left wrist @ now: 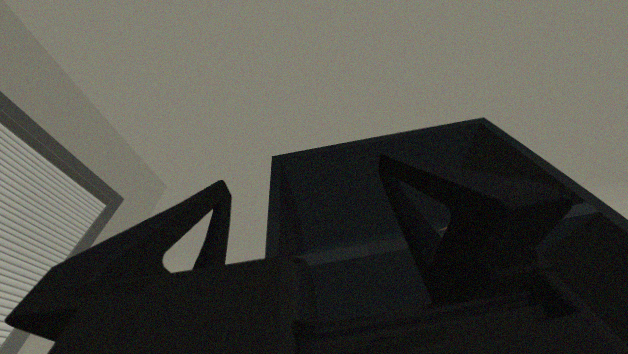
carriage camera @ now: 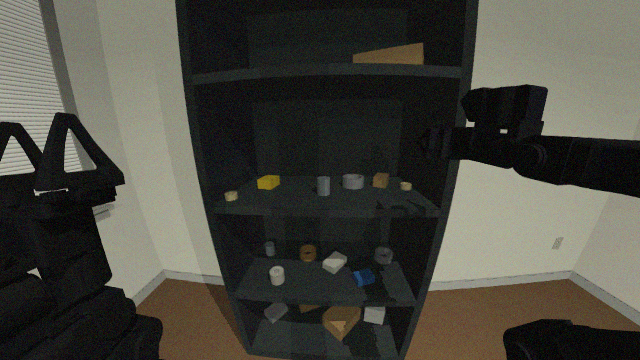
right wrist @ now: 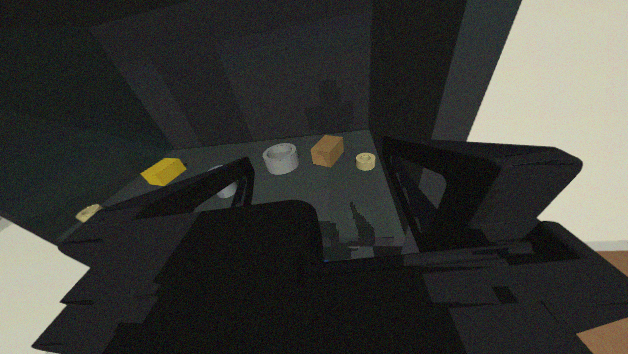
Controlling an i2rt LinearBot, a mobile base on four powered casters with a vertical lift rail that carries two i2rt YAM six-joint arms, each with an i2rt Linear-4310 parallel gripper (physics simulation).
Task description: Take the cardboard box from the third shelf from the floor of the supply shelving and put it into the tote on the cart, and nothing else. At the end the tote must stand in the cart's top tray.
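Frame: origin at the left arm's base, x back, y up, z left, level; millimetres.
Seen in the pictures: left gripper, fingertip midpoint: (left wrist: 303, 175) (carriage camera: 36, 117); right gripper, fingertip midpoint: (carriage camera: 433, 140) (right wrist: 315, 154).
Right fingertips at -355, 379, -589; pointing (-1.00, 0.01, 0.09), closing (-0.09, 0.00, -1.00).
Note:
Pixels of each thing's middle, then the offset from my right fingertips to it, as dx, dy, dz.
- small brown cardboard box, body centre: (right wrist: 327, 150) (carriage camera: 381, 180) -369, -216, +17
- yellow block, body centre: (right wrist: 164, 171) (carriage camera: 268, 181) -347, -219, +566
- grey cylinder, body centre: (right wrist: 222, 181) (carriage camera: 323, 186) -247, -206, +297
- grey ring, body centre: (right wrist: 281, 158) (carriage camera: 352, 181) -353, -218, +159
- blue block, body centre: (carriage camera: 363, 277) -220, -679, +98
- larger brown box, body centre: (carriage camera: 341, 317) -299, -1106, +186
A small brown cardboard box (carriage camera: 381, 180) (right wrist: 327, 150) stands near the back of the third shelf from the floor of the dark supply shelving (carriage camera: 325, 214) (right wrist: 470, 75), between a grey ring and a small beige roll. My right gripper (carriage camera: 425, 141) (right wrist: 315, 154) is open and empty. It is at the right side of the shelving opening, above the third shelf and in front of the box, with a gap between. My left gripper (carriage camera: 36, 119) (left wrist: 303, 175) is open and empty, pointing up left of the shelving. The tote and cart do not show in these views.
On the same shelf are a yellow block (carriage camera: 268, 182) (right wrist: 164, 171), a grey cylinder (carriage camera: 323, 186), the grey ring (carriage camera: 353, 181) (right wrist: 280, 159) and beige rolls (carriage camera: 406, 186) (carriage camera: 231, 196) (right wrist: 365, 161). Lower shelves hold a blue block (carriage camera: 364, 277) and a larger brown box (carriage camera: 341, 320). Another brown box (carriage camera: 395, 55) lies above.

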